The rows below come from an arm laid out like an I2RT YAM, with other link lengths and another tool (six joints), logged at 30 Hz.
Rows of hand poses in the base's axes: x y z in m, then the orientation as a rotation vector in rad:
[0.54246, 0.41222, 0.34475, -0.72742, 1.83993, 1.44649]
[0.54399, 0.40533, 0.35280, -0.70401, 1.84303, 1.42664]
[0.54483, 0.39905, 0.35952, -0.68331, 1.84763, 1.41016]
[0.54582, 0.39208, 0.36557, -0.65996, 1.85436, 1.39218]
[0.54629, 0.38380, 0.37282, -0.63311, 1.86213, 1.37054]
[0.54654, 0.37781, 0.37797, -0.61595, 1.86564, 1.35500]
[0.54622, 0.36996, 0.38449, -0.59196, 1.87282, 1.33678]
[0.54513, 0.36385, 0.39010, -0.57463, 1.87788, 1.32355]
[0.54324, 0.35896, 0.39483, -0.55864, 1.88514, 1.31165]
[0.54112, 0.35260, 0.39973, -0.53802, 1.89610, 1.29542]
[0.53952, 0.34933, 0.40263, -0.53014, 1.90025, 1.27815]
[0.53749, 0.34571, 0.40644, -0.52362, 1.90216, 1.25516]
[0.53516, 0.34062, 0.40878, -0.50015, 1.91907, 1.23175]
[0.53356, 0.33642, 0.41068, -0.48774, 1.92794, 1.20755]
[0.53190, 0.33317, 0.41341, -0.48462, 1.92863, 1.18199]
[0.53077, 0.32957, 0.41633, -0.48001, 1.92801, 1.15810]
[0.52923, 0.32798, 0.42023, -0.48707, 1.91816, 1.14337]
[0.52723, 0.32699, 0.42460, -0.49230, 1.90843, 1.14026]
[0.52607, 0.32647, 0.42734, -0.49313, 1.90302, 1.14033]
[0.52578, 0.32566, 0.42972, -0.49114, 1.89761, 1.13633]
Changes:
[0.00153, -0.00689, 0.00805, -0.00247, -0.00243, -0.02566]
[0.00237, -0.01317, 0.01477, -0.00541, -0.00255, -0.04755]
[0.00336, -0.02014, 0.02082, -0.00949, -0.00109, -0.07172]
[0.00383, -0.02842, 0.02807, -0.01474, 0.00039, -0.09995]
[0.00408, -0.03441, 0.03322, -0.01805, -0.00040, -0.11904]
[0.00376, -0.04226, 0.03974, -0.02262, 0.00211, -0.14357]
[0.00267, -0.04837, 0.04535, -0.02595, 0.00395, -0.16130]
[0.00078, -0.05326, 0.05008, -0.03049, 0.00772, -0.17709]
[-0.00134, -0.05962, 0.05498, -0.03778, 0.01341, -0.19760]
[-0.00294, -0.06289, 0.05788, -0.04550, 0.00996, -0.21120]
[-0.00497, -0.06651, 0.06169, -0.05493, 0.00170, -0.22721]
[-0.00730, -0.07160, 0.06403, -0.06842, 0.00934, -0.25220]
[-0.00890, -0.07580, 0.06593, -0.08101, 0.00761, -0.27148]
[-0.01056, -0.07905, 0.06866, -0.09231, -0.00350, -0.28666]
[-0.01169, -0.08265, 0.07158, -0.10172, -0.01413, -0.30217]
[-0.01323, -0.08424, 0.07548, -0.10496, -0.03069, -0.30676]
[-0.01523, -0.08523, 0.07985, -0.10222, -0.04089, -0.30655]
[-0.01639, -0.08575, 0.08259, -0.09920, -0.04500, -0.30689]
[-0.01668, -0.08656, 0.08497, -0.09724, -0.05016, -0.31121]

